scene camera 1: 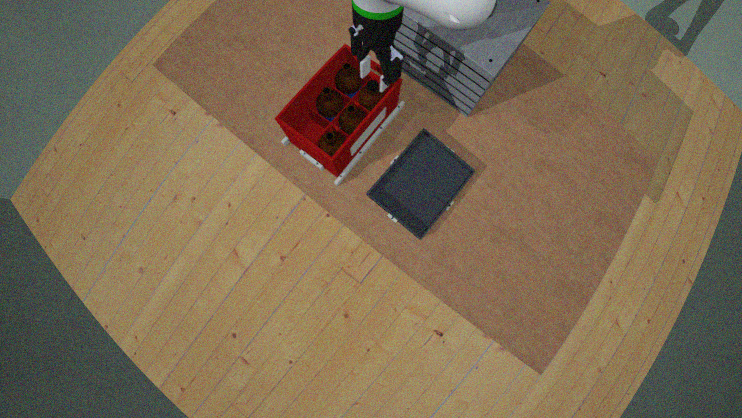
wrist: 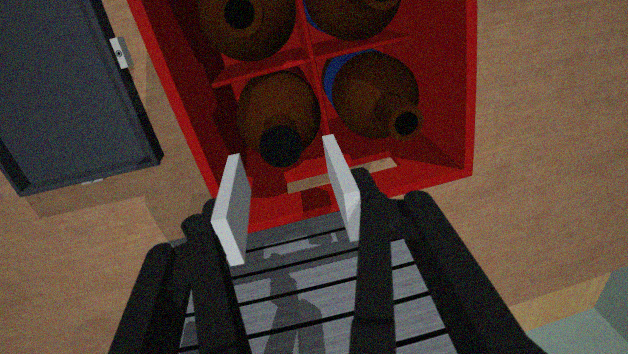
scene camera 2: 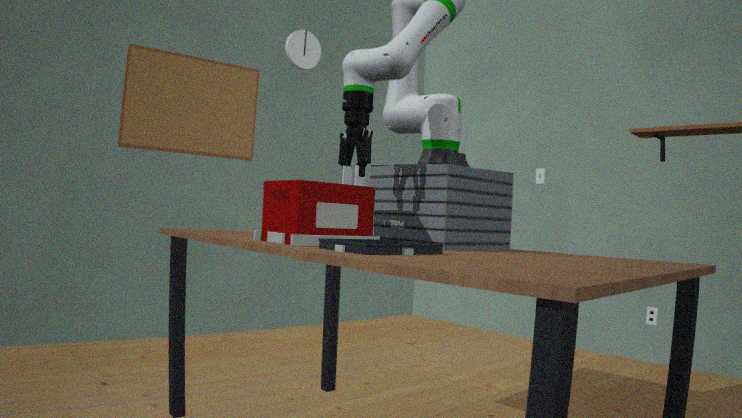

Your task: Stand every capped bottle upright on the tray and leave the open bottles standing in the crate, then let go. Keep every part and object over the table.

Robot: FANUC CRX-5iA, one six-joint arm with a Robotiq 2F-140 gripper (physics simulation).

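Frame: origin at the arm's base, x ahead, y left, z up, level; metres.
Where they show: gripper, fingertip midpoint: [scene camera 1: 374,81] [wrist: 285,164].
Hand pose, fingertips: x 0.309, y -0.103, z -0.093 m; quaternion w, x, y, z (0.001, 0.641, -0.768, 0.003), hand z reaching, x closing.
Each offset is from my fingertips to the top centre of the thing.
The red crate @(0.087 m ahead, 0.051 m right, 0.008 m up) [scene camera 1: 311,150] [scene camera 2: 280,212] [wrist: 177,95] stands on the table with several brown bottles. A bottle with a wide black cap @(0.010 m ahead, 0.001 m right, 0.005 m down) [wrist: 277,102] stands in the compartment at the pedestal end, tray side. Beside it is an open bottle @(0.006 m back, 0.088 m right, 0.005 m down) [wrist: 375,92]; behind the capped one is another open bottle @(0.096 m ahead, 0.012 m right, 0.005 m down) [wrist: 240,32]. A bottle @(0.182 m ahead, 0.019 m right, 0.005 m down) [scene camera 1: 330,142] at the far end is too small to judge for a cap. My gripper [scene camera 1: 374,75] [scene camera 2: 353,176] [wrist: 285,164] is open and empty, pointing down above the pedestal end of the crate, its pads on either side of the cap in the wrist view. The dark tray @(0.130 m ahead, 0.229 m left, 0.142 m down) [scene camera 1: 423,181] [scene camera 2: 381,247] [wrist: 60,100] is empty.
The grey slatted pedestal [scene camera 1: 441,77] [scene camera 2: 477,212] [wrist: 320,280] stands close to the crate's end. White rails @(0.100 m ahead, 0.047 m left, 0.138 m down) [scene camera 1: 363,150] [scene camera 2: 332,239] lie along the crate's foot, and small white blocks [scene camera 1: 392,217] [wrist: 119,52] sit at the tray's edges. The crate's wall rises between bottles and tray.
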